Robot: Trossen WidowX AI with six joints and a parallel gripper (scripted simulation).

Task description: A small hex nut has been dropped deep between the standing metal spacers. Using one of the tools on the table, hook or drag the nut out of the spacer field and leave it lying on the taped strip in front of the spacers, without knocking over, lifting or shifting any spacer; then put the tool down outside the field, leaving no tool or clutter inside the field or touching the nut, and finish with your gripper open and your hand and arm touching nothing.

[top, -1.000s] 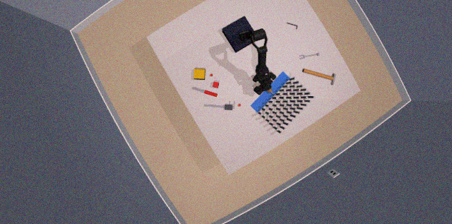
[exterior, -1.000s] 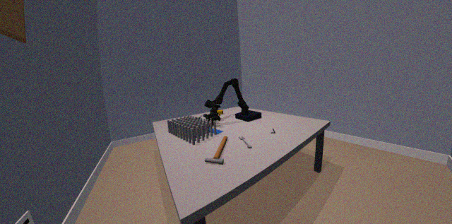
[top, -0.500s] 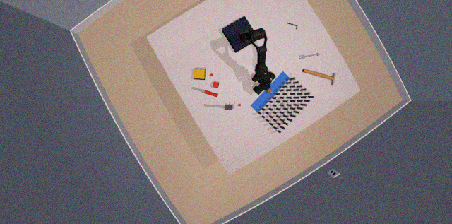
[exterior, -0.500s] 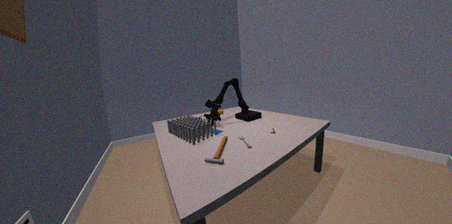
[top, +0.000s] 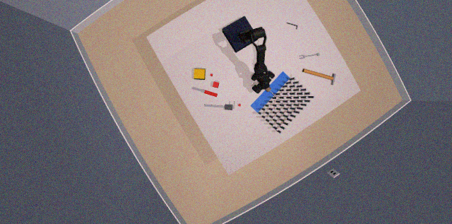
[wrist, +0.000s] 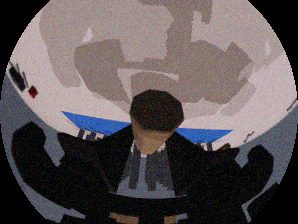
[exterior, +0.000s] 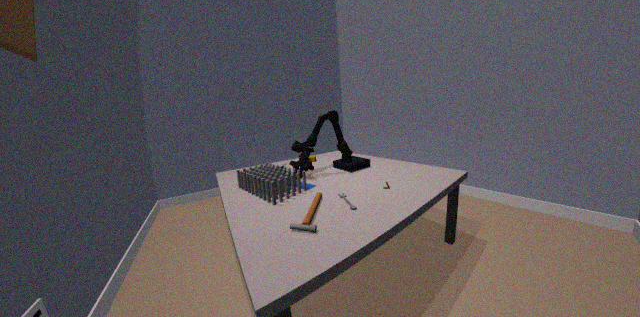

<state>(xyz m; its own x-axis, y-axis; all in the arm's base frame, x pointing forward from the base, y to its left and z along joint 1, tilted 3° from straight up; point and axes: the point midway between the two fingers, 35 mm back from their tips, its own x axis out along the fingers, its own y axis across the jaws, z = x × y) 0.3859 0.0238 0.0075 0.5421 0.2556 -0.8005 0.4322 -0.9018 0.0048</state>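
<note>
The blue taped strip lies 50 mm ahead of my gripper tip, 20 mm to the left of it and 10 mm below it. Round my gripper tip: hex key (380 mm behind, 400 mm to the left, 10 mm below); then red block (150 mm behind, 350 mm to the right, 10 mm above).
</note>
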